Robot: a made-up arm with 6 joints.
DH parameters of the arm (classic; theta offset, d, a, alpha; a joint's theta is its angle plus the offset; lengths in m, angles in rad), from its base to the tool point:
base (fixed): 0 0.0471 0 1.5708
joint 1: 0 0.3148 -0.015 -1.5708
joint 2: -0.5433 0 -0.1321 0
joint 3: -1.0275 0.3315 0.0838 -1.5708
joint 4: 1.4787 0 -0.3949 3.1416
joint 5: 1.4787 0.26 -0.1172 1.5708
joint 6: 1.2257 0 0.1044 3.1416
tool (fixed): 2.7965 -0.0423 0 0
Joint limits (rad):
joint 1: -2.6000..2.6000
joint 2: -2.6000..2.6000
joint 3: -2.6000..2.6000
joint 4: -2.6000..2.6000
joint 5: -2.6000..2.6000
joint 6: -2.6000..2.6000
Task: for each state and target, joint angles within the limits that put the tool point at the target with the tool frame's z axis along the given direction. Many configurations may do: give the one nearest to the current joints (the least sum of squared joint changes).
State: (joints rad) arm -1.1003 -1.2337 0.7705 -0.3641 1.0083 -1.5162
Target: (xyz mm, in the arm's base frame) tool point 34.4 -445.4 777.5 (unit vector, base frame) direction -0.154 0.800 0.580
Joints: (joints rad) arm -0.3761 -0.6280 1.0469 0.2106 1.2775 -1.2462
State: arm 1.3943 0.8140 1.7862 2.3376 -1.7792 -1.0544
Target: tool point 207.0 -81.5 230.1 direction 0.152 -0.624 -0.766
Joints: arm 0.4892 0.8517 1.9427 2.4766 -1.3910 -0.9131
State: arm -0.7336 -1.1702 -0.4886 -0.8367 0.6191 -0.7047
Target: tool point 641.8 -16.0 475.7 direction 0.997 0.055 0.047
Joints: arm -1.4721 -0.5004 -0.2518 0.1229 0.1983 -0.4654
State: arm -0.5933 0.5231 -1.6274 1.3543 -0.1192 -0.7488
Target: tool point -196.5 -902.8 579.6 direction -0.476 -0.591 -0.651
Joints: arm -0.6204 1.3243 -1.3392 1.8878 -0.6213 -0.1223
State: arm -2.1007 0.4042 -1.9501 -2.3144 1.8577 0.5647
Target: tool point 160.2 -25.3 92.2 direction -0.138 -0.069 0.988
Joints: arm -1.8598 1.1017 -2.5966 -2.5862 1.6995 0.7596
